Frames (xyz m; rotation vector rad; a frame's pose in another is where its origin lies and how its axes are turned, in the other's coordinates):
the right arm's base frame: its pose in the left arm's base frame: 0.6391 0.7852 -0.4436 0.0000 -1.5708 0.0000
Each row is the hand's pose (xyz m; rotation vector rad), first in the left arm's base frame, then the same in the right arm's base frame.
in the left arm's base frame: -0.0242 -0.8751 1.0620 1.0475 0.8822 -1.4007
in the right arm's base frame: 1.5056 -1.6603 0.6633 -0.3076 1.9136 -2.1319
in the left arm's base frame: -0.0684 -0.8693 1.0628 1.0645 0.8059 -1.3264
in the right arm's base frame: 1.5064 -1.6545 0.7075 -0.2257 1.8768 -2.0607
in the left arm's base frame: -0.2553 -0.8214 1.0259 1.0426 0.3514 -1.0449
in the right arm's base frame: 1.4695 -1.6066 0.8944 -0.0019 1.5828 -1.6926
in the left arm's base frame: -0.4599 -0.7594 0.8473 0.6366 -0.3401 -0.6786
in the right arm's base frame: 1.2909 -1.5446 1.0990 -0.0313 1.1126 -0.9797
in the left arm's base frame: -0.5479 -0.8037 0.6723 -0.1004 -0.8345 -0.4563
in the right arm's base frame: 1.1159 -1.5889 1.1870 -0.3904 0.7087 -0.2496
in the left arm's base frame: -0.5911 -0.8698 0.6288 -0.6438 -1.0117 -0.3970
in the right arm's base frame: 1.0724 -1.6550 1.2302 -0.7106 0.4882 0.1685
